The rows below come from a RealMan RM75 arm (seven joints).
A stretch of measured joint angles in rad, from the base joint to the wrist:
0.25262, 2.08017, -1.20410, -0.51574, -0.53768, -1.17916, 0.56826
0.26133, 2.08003, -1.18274, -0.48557, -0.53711, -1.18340, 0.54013
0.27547, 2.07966, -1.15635, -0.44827, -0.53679, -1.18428, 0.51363
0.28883, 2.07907, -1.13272, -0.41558, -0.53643, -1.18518, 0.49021
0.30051, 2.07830, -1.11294, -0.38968, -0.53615, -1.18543, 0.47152
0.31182, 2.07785, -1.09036, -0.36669, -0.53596, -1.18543, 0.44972
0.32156, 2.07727, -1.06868, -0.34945, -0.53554, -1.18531, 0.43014
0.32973, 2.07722, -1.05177, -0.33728, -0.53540, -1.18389, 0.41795
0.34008, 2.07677, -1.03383, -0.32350, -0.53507, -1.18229, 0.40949
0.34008, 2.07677, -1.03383, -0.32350, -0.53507, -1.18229, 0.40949
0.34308, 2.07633, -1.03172, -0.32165, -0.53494, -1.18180, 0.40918
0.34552, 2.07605, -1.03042, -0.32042, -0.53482, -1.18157, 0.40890
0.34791, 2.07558, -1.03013, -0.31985, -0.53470, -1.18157, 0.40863
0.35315, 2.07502, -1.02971, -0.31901, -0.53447, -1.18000, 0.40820
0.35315, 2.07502, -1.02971, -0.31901, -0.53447, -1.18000, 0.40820
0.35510, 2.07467, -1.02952, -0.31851, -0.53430, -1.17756, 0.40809
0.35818, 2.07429, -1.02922, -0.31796, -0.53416, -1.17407, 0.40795
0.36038, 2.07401, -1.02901, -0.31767, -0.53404, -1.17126, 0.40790
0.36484, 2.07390, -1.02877, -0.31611, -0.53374, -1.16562, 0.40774
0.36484, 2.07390, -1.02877, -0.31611, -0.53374, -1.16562, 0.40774
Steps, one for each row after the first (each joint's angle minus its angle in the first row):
0.00871, -0.00014, 0.02136, 0.03017, 0.00057, -0.00424, -0.02813
0.02285, -0.00051, 0.04775, 0.06747, 0.00089, -0.00512, -0.05463
0.03621, -0.00110, 0.07138, 0.10016, 0.00125, -0.00602, -0.07805
0.04789, -0.00187, 0.09116, 0.12606, 0.00153, -0.00627, -0.09674
0.05920, -0.00232, 0.11374, 0.14905, 0.00172, -0.00627, -0.11854
0.06894, -0.00290, 0.13542, 0.16629, 0.00214, -0.00615, -0.13812
0.07711, -0.00295, 0.15233, 0.17846, 0.00228, -0.00473, -0.15031
0.08746, -0.00340, 0.17027, 0.19224, 0.00261, -0.00313, -0.15877
0.08746, -0.00340, 0.17027, 0.19224, 0.00261, -0.00313, -0.15877
0.09046, -0.00384, 0.17238, 0.19409, 0.00274, -0.00264, -0.15908
0.09290, -0.00412, 0.17368, 0.19532, 0.00286, -0.00241, -0.15936
0.09529, -0.00459, 0.17397, 0.19589, 0.00298, -0.00241, -0.15963
0.10053, -0.00515, 0.17439, 0.19673, 0.00321, -0.00084, -0.16006
0.10053, -0.00515, 0.17439, 0.19673, 0.00321, -0.00084, -0.16006
0.10248, -0.00550, 0.17458, 0.19723, 0.00338, 0.00160, -0.16017
0.10556, -0.00588, 0.17488, 0.19778, 0.00352, 0.00509, -0.16031
0.10776, -0.00616, 0.17509, 0.19807, 0.00364, 0.00790, -0.16036
0.11222, -0.00627, 0.17533, 0.19963, 0.00394, 0.01354, -0.16052
0.11222, -0.00627, 0.17533, 0.19963, 0.00394, 0.01354, -0.16052

